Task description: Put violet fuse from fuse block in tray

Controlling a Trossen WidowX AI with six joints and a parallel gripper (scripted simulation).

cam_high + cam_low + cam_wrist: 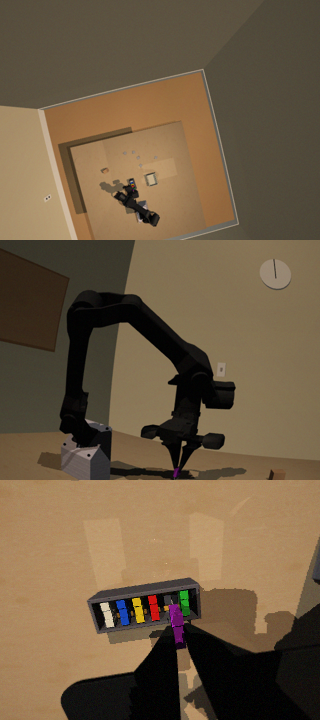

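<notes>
My gripper tip is 30 mm short of the tray, 220 mm to the left of it and 90 mm above it. The rest, counted from my gripper tip: red fuse 20 mm ahead, 70 mm below; green fuse 20 mm behind, 70 mm below; violet fuse 10 mm below.
</notes>
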